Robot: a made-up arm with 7 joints. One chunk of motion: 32 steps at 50 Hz.
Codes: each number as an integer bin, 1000 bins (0 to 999) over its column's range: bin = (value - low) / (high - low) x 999, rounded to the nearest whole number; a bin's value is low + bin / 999 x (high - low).
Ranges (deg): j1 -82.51..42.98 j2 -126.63..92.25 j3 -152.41..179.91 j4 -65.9..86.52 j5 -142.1..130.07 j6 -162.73..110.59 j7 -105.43..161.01
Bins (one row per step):
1: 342 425 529 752 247 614 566
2: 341 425 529 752 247 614 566
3: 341 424 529 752 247 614 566
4: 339 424 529 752 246 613 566
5: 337 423 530 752 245 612 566
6: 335 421 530 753 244 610 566
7: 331 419 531 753 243 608 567
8: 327 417 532 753 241 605 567
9: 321 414 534 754 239 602 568
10: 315 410 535 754 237 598 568
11: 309 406 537 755 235 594 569
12: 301 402 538 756 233 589 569
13: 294 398 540 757 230 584 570
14: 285 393 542 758 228 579 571
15: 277 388 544 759 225 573 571
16: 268 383 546 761 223 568 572
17: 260 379 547 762 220 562 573
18: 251 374 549 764 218 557 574
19: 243 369 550 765 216 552 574
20: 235 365 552 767 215 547 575
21: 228 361 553 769 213 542 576
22: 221 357 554 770 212 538 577
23: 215 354 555 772 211 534 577
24: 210 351 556 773 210 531 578
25: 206 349 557 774 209 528 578
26: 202 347 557 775 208 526 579
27: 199 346 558 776 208 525 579
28: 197 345 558 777 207 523 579
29: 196 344 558 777 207 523 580
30: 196 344 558 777 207 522 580
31: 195 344 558 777 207 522 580
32: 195 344 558 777 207 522 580
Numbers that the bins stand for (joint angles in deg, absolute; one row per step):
1: -39.55 -33.51 23.56 48.83 -74.81 5.26 45.53
2: -39.68 -33.51 23.56 48.83 -74.81 5.26 45.53
3: -39.68 -33.73 23.56 48.83 -74.81 5.26 45.53
4: -39.93 -33.73 23.56 48.83 -75.08 4.98 45.53
5: -40.18 -33.95 23.90 48.83 -75.35 4.71 45.53
6: -40.43 -34.39 23.90 48.99 -75.62 4.16 45.53
7: -40.93 -34.83 24.23 48.99 -75.90 3.61 45.79
8: -41.43 -35.27 24.56 48.99 -76.44 2.79 45.79
9: -42.19 -35.92 25.23 49.14 -76.99 1.97 46.06
10: -42.94 -36.80 25.56 49.14 -77.53 0.88 46.06
11: -43.69 -37.68 26.22 49.29 -78.08 -0.22 46.33
12: -44.70 -38.55 26.56 49.44 -78.62 -1.58 46.33
13: -45.58 -39.43 27.22 49.60 -79.44 -2.95 46.59
14: -46.71 -40.52 27.89 49.75 -79.98 -4.32 46.86
15: -47.71 -41.62 28.55 49.90 -80.80 -5.96 46.86
16: -48.85 -42.72 29.22 50.21 -81.35 -7.33 47.13
17: -49.85 -43.59 29.55 50.36 -82.16 -8.97 47.39
18: -50.98 -44.69 30.22 50.67 -82.71 -10.34 47.66
19: -51.99 -45.78 30.55 50.82 -83.25 -11.71 47.66
20: -52.99 -46.66 31.21 51.12 -83.52 -13.07 47.93
21: -53.87 -47.54 31.55 51.43 -84.07 -14.44 48.19
22: -54.75 -48.41 31.88 51.58 -84.34 -15.54 48.46
23: -55.50 -49.07 32.21 51.89 -84.61 -16.63 48.46
24: -56.13 -49.73 32.54 52.04 -84.89 -17.45 48.73
25: -56.63 -50.16 32.88 52.19 -85.16 -18.27 48.73
26: -57.14 -50.60 32.88 52.34 -85.43 -18.82 48.99
27: -57.51 -50.82 33.21 52.50 -85.43 -19.09 48.99
28: -57.76 -51.04 33.21 52.65 -85.70 -19.64 48.99
29: -57.89 -51.26 33.21 52.65 -85.70 -19.64 49.26
30: -57.89 -51.26 33.21 52.65 -85.70 -19.91 49.26
31: -58.01 -51.26 33.21 52.65 -85.70 -19.91 49.26
32: -58.01 -51.26 33.21 52.65 -85.70 -19.91 49.26

